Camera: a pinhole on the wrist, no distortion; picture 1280 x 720 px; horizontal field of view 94.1 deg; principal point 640.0 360.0 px. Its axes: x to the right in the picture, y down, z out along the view. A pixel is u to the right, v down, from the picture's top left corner.
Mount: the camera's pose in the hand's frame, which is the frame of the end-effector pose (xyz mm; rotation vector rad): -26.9 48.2 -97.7 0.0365 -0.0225 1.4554
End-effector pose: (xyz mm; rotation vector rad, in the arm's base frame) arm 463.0 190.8 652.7 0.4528 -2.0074 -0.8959
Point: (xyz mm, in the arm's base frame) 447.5 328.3 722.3
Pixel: 1065 448
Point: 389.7 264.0 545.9
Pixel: 449 439
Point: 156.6 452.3 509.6
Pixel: 676 417
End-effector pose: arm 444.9 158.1 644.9 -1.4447 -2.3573 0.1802
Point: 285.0 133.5 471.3
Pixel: 407 285
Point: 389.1 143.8 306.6
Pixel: 653 429
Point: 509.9 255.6 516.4
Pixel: 951 232
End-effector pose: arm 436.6 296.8 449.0 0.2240 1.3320 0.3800
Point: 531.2 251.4 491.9
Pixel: 400 372
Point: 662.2 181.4 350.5
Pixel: 245 91
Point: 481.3 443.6 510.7
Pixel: 1061 272
